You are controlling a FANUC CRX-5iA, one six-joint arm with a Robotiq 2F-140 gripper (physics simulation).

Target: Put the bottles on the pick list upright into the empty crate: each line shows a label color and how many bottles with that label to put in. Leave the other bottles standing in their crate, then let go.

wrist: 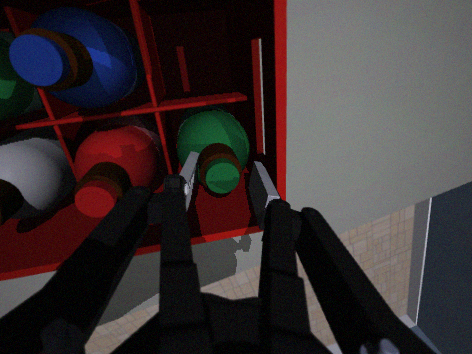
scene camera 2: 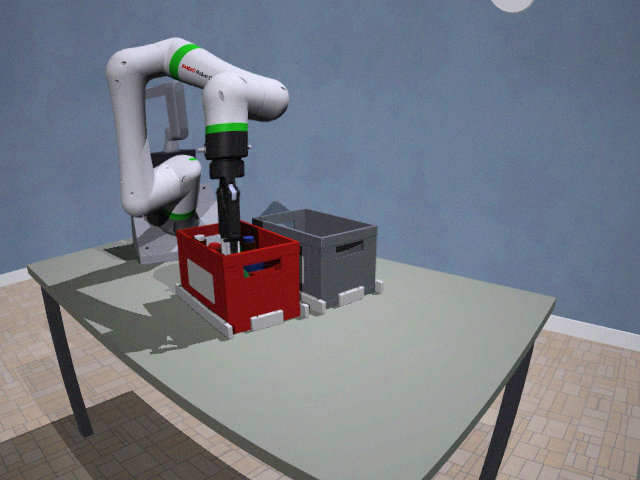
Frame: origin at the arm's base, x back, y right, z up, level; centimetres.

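Where they show: gripper, fingertip midpoint: (wrist: 224,170); arm's base, origin of the base link: (scene camera 2: 178,221).
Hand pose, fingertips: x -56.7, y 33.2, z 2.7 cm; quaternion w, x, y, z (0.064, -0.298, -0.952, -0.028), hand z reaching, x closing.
Each offset is from my fingertips to the top centre of the thing. "spot": to the spot under its first point. Level surfaces: height alone.
The red crate {dx +7.3, dy -8.4, dz +4.7 cm} (scene camera 2: 263,289) (wrist: 281,100) holds upright bottles in compartments. A green bottle {dx +0.2, dy -1.1, dz +3.5 cm} (wrist: 212,131) stands in the corner compartment at the crate's right wall in the wrist view. A red bottle {dx +9.1, dy -4.0, dz +3.5 cm} (scene camera 2: 214,246) (wrist: 120,150) is beside it, then a white one {dx +17.4, dy -7.0, dz +3.5 cm} (scene camera 2: 199,238) (wrist: 40,167). A blue bottle {dx +6.1, dy -12.8, dz +3.5 cm} (scene camera 2: 248,239) (wrist: 107,60) and part of another green bottle {spot: dx +12.1, dy -13.0, dz -2.4 cm} (wrist: 10,95) are in the other row. My gripper (scene camera 2: 231,246) (wrist: 224,170) points down into the crate, partly open, fingers on either side of the corner green bottle's cap and neck, holding nothing. The grey crate {dx -0.5, dy -30.2, dz +4.7 cm} (scene camera 2: 346,271) stands alongside; its floor is hidden.
White stop blocks {spot: dx -6.6, dy -3.3, dz -11.0 cm} (scene camera 2: 267,320) {spot: dx -14.6, dy -25.7, dz -11.1 cm} (scene camera 2: 351,296) stand on the table {dz -12.8 cm} (scene camera 2: 361,377) around both crates. The crates stand close together. Red dividers {dx +7.3, dy -8.4, dz -3.4 cm} (wrist: 120,113) separate the compartments, and the one behind the corner green bottle in the wrist view shows no bottle. The pick list does not show.
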